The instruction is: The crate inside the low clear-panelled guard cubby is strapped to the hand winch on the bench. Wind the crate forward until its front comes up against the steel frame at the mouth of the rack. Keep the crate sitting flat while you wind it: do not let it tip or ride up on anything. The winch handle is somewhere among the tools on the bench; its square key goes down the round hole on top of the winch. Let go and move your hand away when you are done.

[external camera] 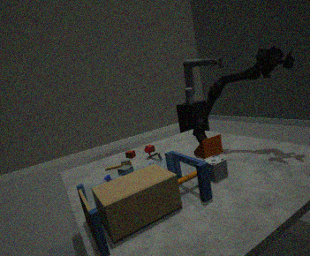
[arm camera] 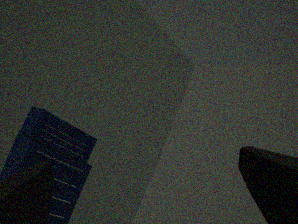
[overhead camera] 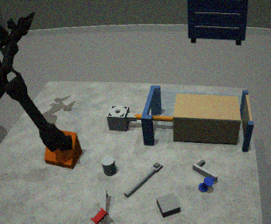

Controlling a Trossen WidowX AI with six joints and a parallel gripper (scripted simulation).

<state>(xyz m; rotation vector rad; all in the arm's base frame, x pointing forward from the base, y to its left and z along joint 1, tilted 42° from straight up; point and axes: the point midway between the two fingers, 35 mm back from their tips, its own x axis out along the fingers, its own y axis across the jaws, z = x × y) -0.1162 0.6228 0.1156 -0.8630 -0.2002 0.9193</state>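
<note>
The winch handle with red knob is 720 mm to the right of my gripper tip, 540 mm below it and 400 mm ahead of it. The rest, counted from my gripper tip: red handle 770 mm to the right, 520 mm below, 400 mm ahead; grey block 690 mm to the right, 640 mm ahead, 550 mm below; grey winch 540 mm below, 380 mm ahead, 200 mm to the right.
</note>
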